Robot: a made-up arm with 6 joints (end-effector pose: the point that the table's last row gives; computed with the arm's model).
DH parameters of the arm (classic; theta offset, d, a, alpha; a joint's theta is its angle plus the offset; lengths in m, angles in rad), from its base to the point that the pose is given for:
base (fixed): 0.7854 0 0.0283 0
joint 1: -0.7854 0.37 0 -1.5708
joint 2: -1.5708 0 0.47 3.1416
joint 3: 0 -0.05 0.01 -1.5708
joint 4: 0 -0.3 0.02 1.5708
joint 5: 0 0.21 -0.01 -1.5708
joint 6: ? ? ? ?
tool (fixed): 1.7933 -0.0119 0 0
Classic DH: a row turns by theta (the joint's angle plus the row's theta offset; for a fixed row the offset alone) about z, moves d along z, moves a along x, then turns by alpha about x.
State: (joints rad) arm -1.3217 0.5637 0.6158 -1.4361 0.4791 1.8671
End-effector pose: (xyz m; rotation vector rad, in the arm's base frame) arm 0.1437 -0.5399 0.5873 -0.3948 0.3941 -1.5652
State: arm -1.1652 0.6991 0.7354 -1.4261 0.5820 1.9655
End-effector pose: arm 0.2447 -0.5574 0.5477 -0.4664 0.4756 -1.5020
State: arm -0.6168 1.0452 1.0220 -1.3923 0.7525 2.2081
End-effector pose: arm 0.5816 -0.4130 0.4134 -0.7323 0.5845 -1.1012
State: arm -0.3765 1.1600 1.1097 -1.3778 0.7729 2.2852
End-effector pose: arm 0.6853 -0.2760 0.3599 -0.8565 0.5639 -0.8804
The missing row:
joint 6: -1.4741 -0.0199 0.0189 -1.5643
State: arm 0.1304 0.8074 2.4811 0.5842 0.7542 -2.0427
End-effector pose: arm 0.2081 -0.0571 1.0103 0.2825 -1.6590 1.9590
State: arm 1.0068 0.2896 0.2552 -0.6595 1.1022 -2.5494
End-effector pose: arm 0.3613 0.3387 0.7297 -2.5544 -0.0745 -0.9159
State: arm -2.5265 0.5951 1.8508 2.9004 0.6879 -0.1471
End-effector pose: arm -0.0811 -0.3884 1.0884 0.8063 -2.5358 0.5399
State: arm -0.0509 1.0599 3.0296 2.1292 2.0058 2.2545
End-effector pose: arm 0.1768 0.1991 0.7940 0.3801 0.3361 1.0059
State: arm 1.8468 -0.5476 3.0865 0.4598 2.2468 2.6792
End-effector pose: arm 0.2465 -0.3665 0.5283 1.6943 2.2811 -1.2763
